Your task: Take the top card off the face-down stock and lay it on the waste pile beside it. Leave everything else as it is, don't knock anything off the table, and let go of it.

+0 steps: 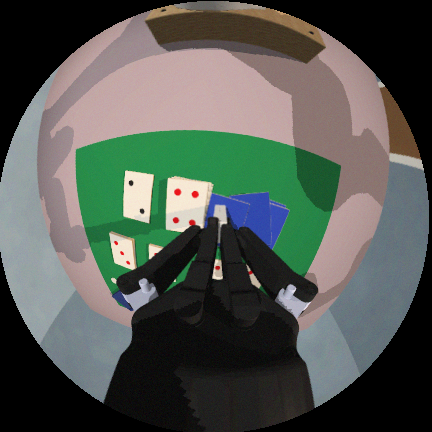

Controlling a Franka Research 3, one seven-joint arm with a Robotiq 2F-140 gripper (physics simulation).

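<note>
Blue face-down cards of the stock (256,210) lie fanned out and overlapping, right of centre. The leftmost blue card (231,204) reaches the right edge of the waste pile (186,204), a stack of face-up cards with four red dots on top; whether they overlap is unclear. My gripper (219,212) is shut and empty. Its fingertips are over the leftmost blue card and hide part of it, with a pale grey patch showing at the tips. Their height above the card cannot be told.
A two-dot card (138,196) lies left of the waste pile. Face-up cards (123,250) (217,269) and a blue piece (121,301) are nearer the gripper body, on the green mat (200,150). A wooden block (235,32) stands at the pink table's far side.
</note>
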